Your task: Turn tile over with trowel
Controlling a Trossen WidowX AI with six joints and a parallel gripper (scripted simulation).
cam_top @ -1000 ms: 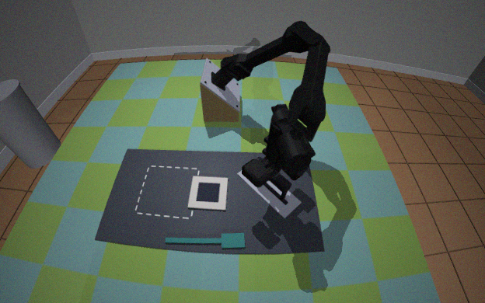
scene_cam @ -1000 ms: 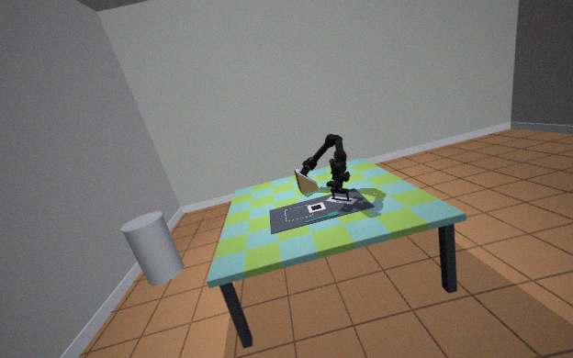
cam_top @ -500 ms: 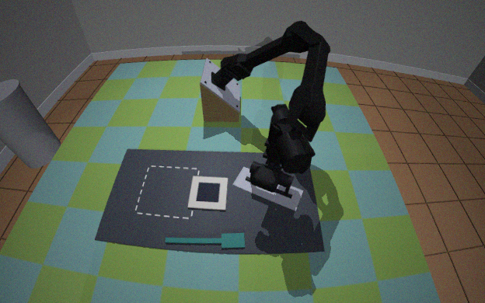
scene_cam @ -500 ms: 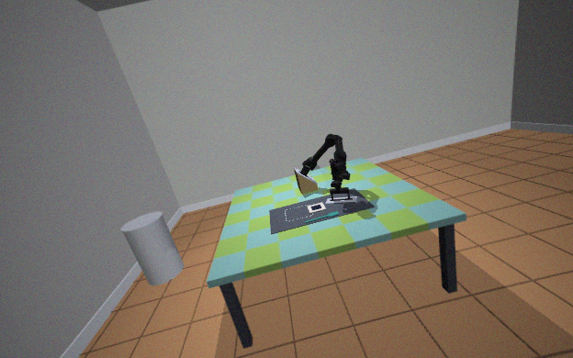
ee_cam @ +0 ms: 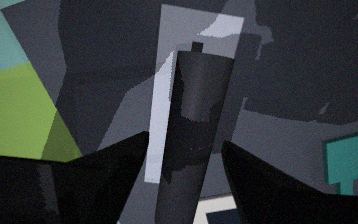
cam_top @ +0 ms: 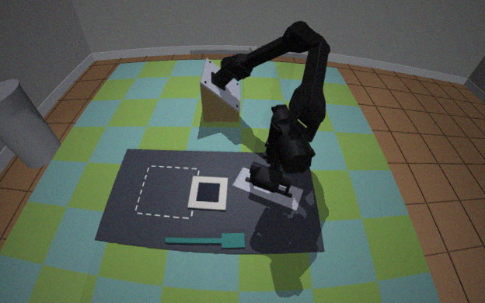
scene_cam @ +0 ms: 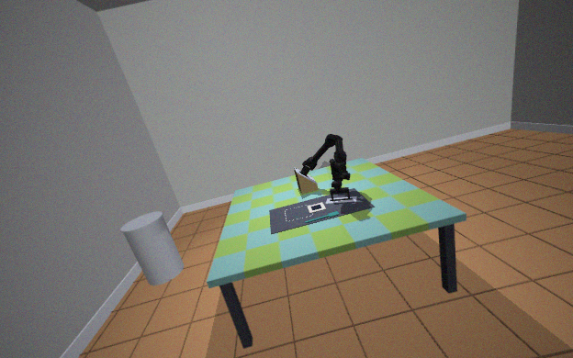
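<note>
Now: the dark grey trowel 3 cm below my gripper tip, 2 cm to the right of it and 1 cm behind it. The rest, counted from my gripper tip: dark mat 18 cm to the right, 8 cm below, 1 cm ahead; tile 18 cm to the right, 6 cm below; teal flat tool 18 cm to the right, 15 cm ahead, 6 cm below.
</note>
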